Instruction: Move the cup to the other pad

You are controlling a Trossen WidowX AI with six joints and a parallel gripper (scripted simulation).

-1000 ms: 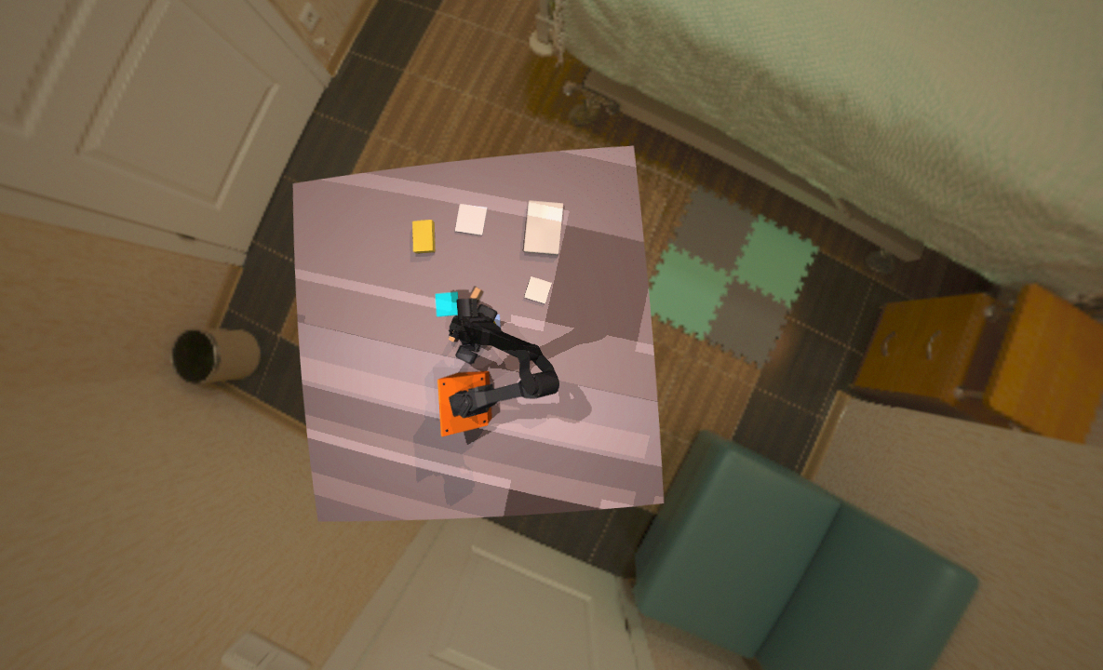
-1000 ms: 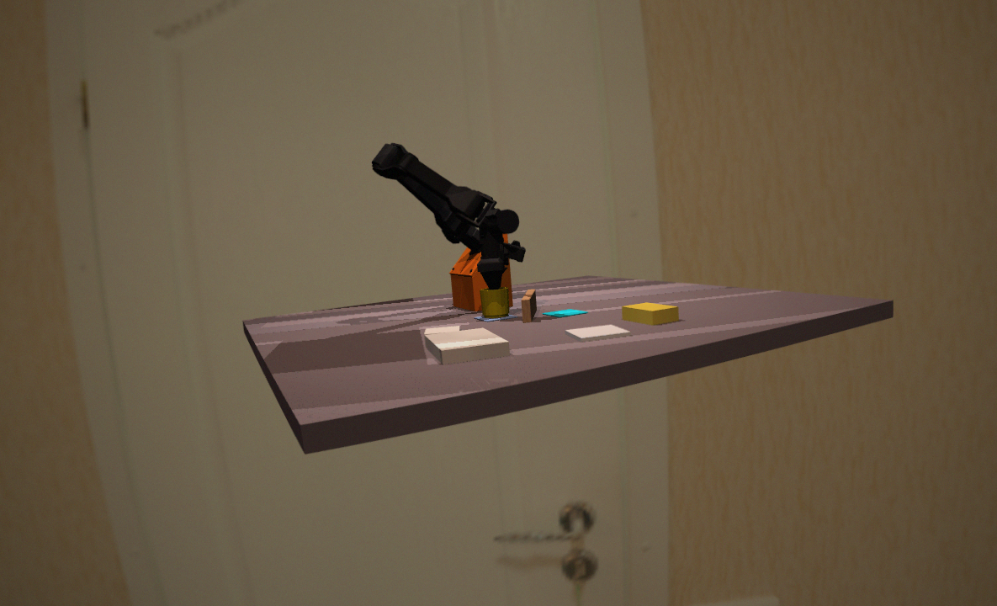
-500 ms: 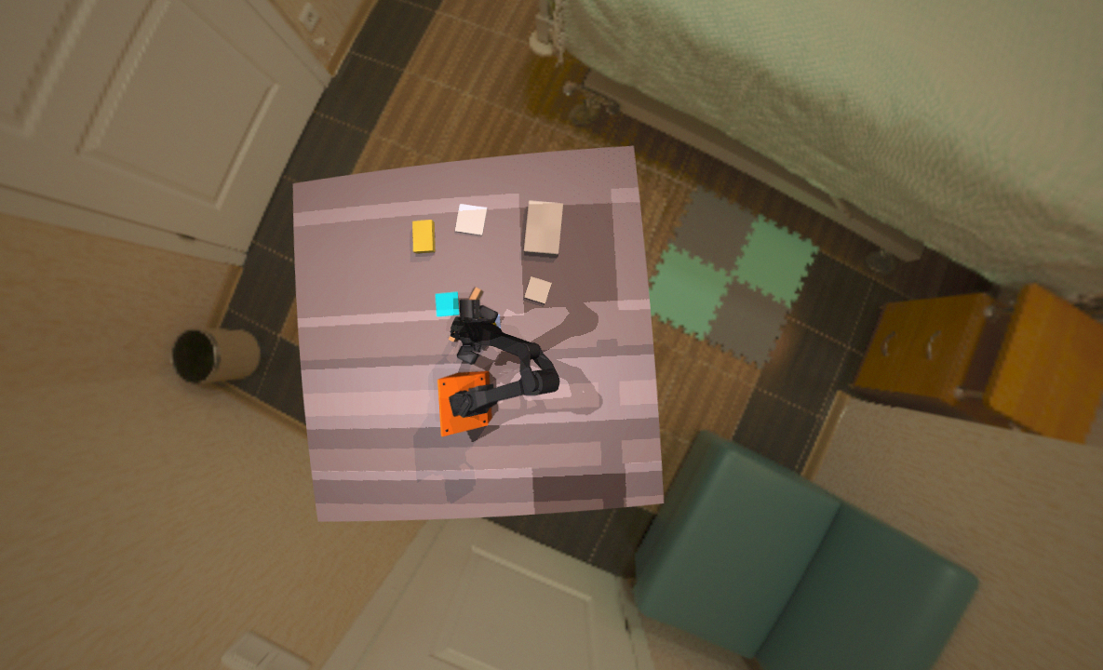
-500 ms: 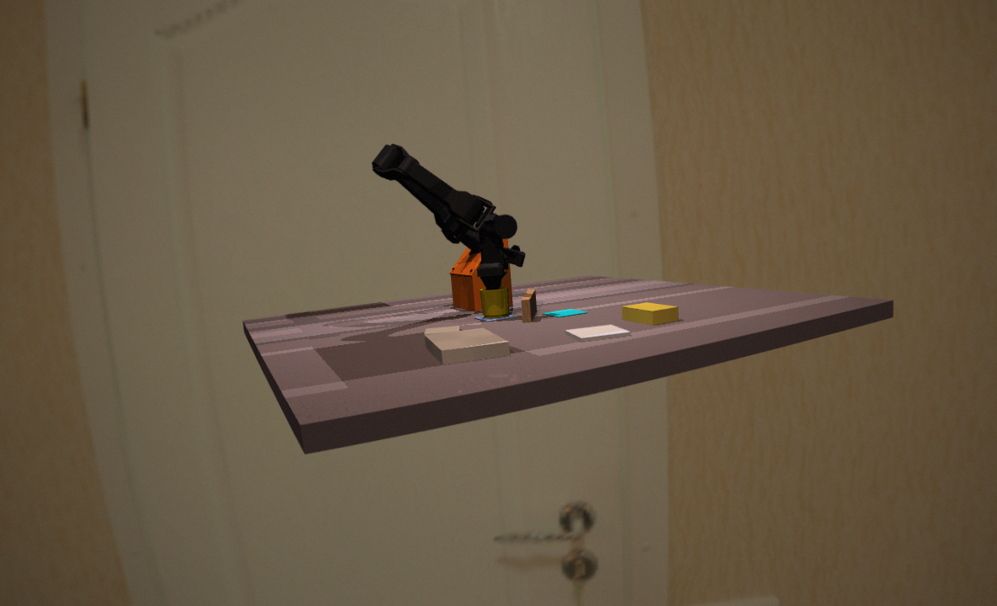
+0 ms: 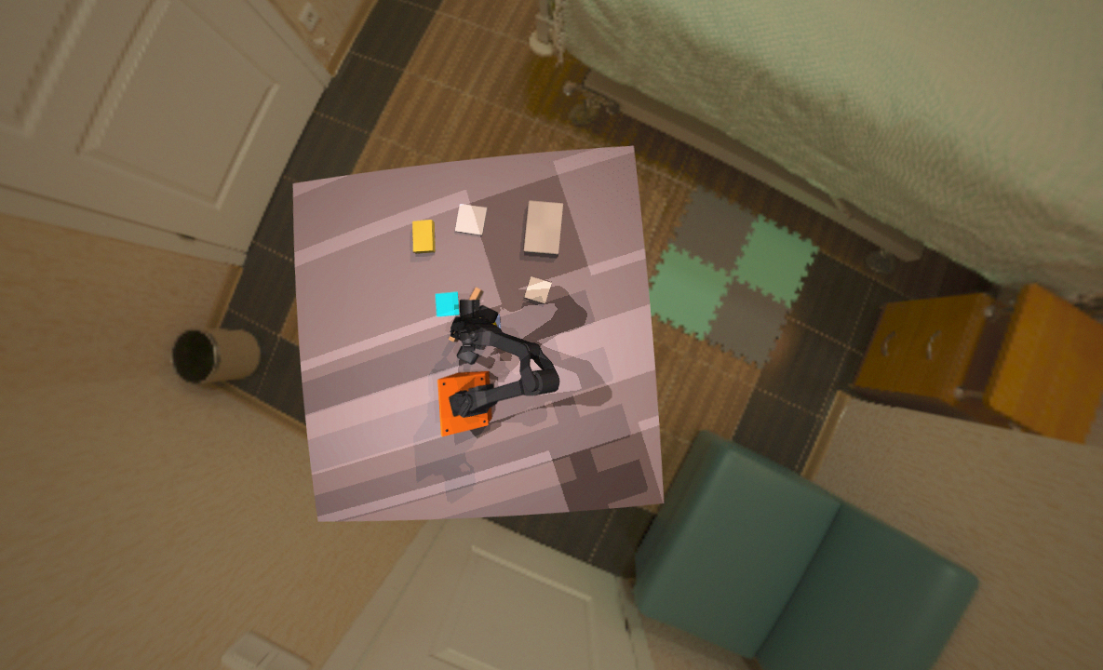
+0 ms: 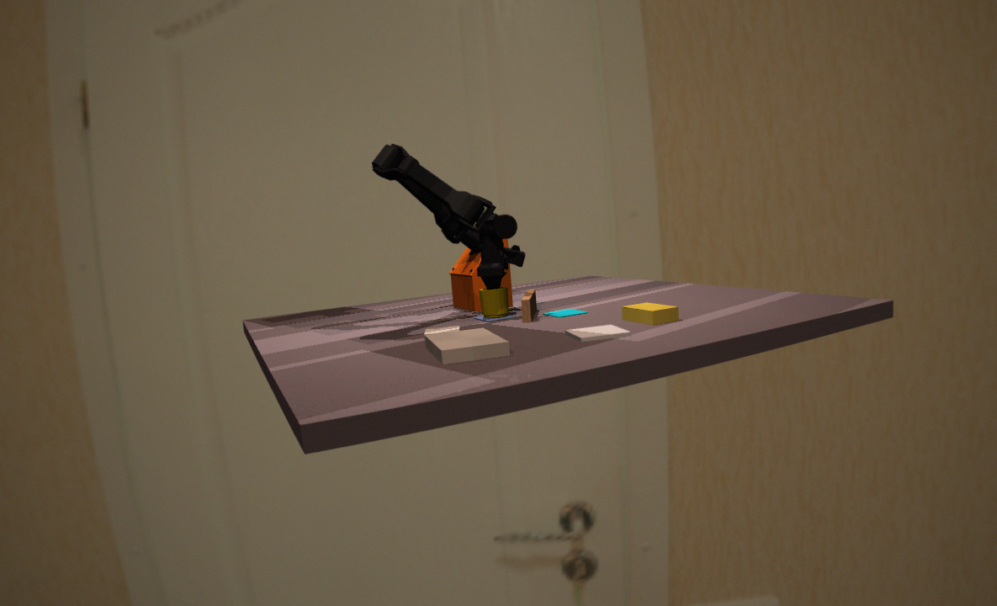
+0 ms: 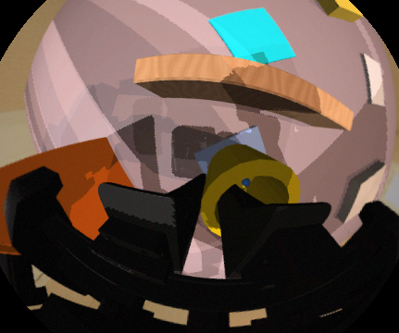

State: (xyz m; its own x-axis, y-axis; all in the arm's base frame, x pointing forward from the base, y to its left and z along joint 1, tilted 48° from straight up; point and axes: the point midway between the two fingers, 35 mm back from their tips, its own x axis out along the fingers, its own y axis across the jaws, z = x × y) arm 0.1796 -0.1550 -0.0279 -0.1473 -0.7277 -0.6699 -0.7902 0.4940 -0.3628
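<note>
The light blue pad lies 40 mm below my gripper tip, 30 mm ahead of it and 20 mm to the right of it. From my gripper tip the other things lie so: wooden block (80 mm ahead, 40 mm to the left, 20 mm below); cyan pad (130 mm ahead, 110 mm to the left, 40 mm below); yellow cup (20 mm to the right, 20 mm ahead).
</note>
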